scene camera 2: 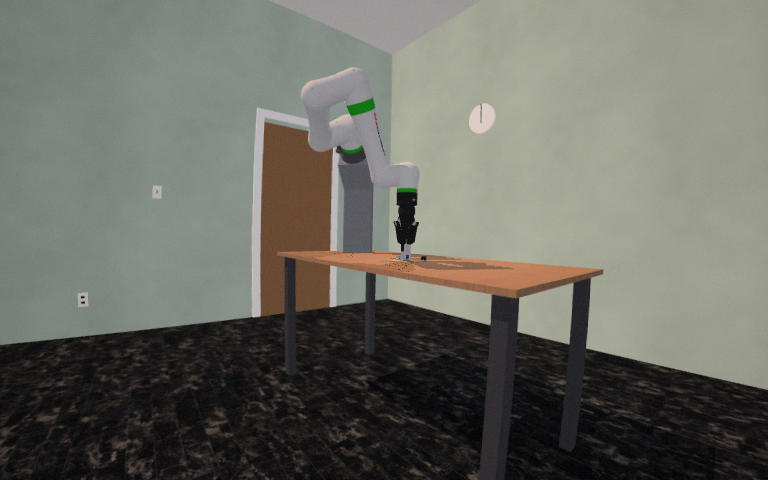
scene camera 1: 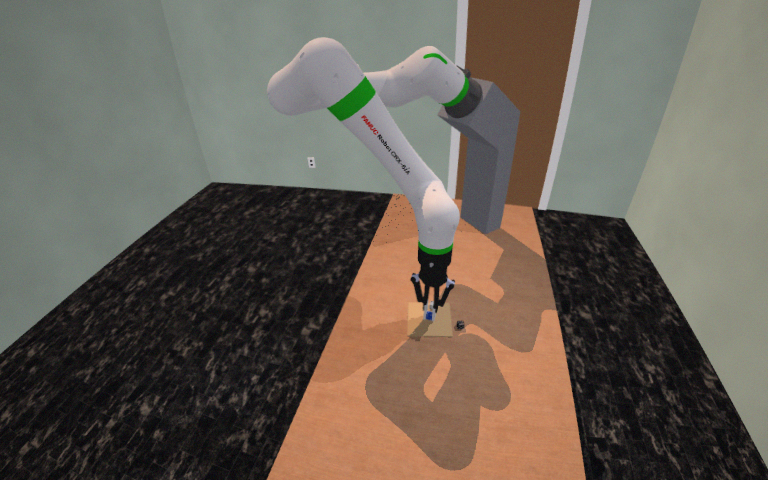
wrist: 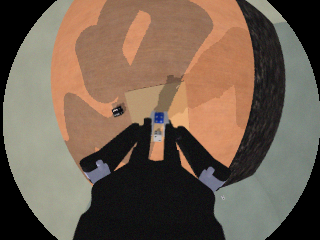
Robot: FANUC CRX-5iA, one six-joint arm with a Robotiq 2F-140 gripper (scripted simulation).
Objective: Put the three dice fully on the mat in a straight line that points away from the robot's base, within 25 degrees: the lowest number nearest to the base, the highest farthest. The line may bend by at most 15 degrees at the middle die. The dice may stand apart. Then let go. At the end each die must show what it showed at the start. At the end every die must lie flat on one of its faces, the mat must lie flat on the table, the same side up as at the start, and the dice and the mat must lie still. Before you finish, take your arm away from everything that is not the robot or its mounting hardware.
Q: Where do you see a tan mat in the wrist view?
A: At 172, 98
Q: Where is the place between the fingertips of my gripper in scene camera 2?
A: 405, 258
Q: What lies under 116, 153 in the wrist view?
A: My gripper.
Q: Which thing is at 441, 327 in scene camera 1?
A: A tan mat.
